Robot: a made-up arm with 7 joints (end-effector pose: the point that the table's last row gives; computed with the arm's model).
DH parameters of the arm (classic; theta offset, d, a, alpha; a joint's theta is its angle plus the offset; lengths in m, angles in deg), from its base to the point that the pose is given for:
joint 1: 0 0.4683 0 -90
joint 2: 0 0 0 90
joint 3: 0 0.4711 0.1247 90
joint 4: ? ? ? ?
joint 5: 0 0.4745 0 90
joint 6: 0 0 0.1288 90
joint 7: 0 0 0 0
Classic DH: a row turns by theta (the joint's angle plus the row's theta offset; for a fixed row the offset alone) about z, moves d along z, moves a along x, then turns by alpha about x.
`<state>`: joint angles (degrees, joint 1 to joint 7).
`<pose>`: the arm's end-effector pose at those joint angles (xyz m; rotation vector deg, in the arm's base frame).
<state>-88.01 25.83 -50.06 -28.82 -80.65 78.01 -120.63</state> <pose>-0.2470 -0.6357 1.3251 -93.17 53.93 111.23</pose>
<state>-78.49 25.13 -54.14 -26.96 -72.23 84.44 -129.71</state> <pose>-0.1331 -0.6425 1.3483 -106.30 34.40 116.51</pose>
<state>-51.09 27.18 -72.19 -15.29 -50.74 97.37 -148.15</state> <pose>0.2204 -0.5322 1.4005 110.21 11.23 -136.59</pose>
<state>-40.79 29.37 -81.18 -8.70 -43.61 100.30 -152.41</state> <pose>0.3606 -0.4364 1.3973 94.56 20.49 -135.51</pose>
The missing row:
joint 4: 0 0 -0.1019 -90
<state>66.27 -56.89 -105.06 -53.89 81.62 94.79 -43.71</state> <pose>0.1439 -0.9874 0.8369 -50.42 3.92 -104.58</pose>
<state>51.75 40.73 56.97 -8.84 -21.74 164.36 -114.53</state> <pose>0.3740 0.4991 1.2611 12.69 81.08 139.04</pose>
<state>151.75 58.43 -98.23 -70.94 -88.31 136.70 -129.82</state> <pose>-0.2695 0.8594 0.8599 -34.64 19.46 -37.43</pose>
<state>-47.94 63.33 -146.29 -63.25 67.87 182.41 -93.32</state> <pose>0.2274 -0.4983 1.2477 28.45 -4.95 -56.55</pose>
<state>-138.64 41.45 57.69 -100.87 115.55 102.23 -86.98</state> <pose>-0.0537 -0.8532 0.5304 -42.08 47.58 -138.38</pose>
